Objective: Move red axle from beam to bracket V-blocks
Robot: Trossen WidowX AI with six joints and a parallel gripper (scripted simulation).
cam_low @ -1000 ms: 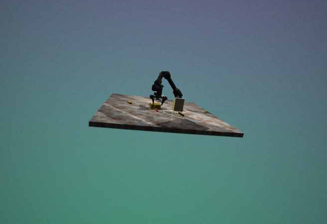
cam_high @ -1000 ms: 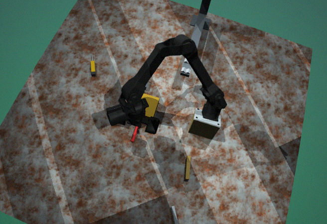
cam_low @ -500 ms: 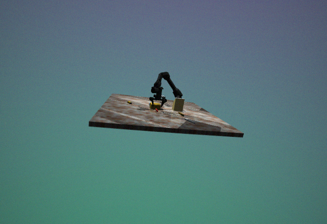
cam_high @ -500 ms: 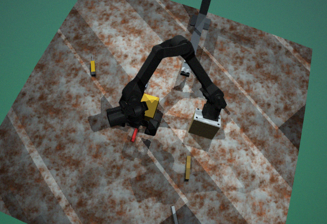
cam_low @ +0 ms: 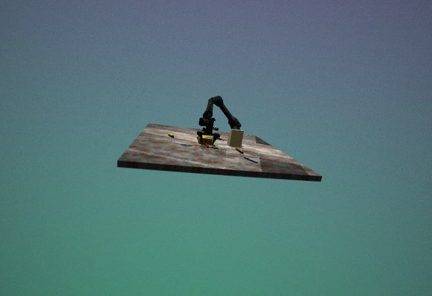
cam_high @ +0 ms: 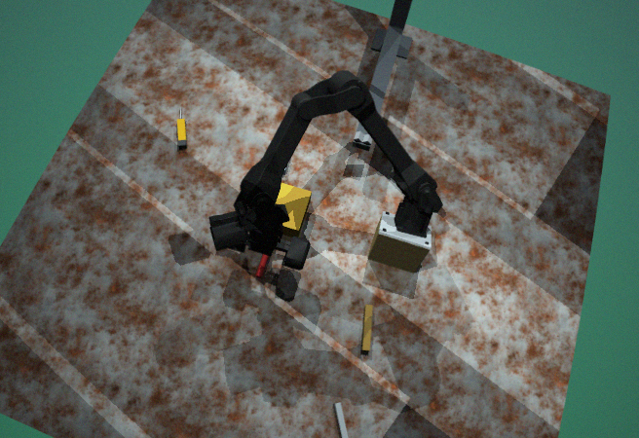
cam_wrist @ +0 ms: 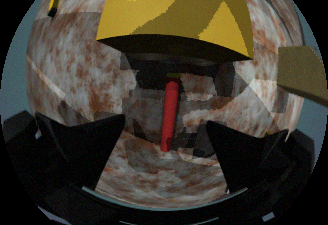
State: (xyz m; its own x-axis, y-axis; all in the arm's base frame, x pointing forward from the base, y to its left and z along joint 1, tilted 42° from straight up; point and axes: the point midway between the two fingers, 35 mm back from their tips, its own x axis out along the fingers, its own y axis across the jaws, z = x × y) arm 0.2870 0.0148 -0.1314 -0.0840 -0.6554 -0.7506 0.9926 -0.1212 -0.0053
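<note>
Now: gripper tip 12 cm to the left of the yellow beam, 1 cm below it and 1 cm past it. From my gripper tip the other things lie so: grey bar (33 cm to the left, 24 cm behind, 1 cm below).
</note>
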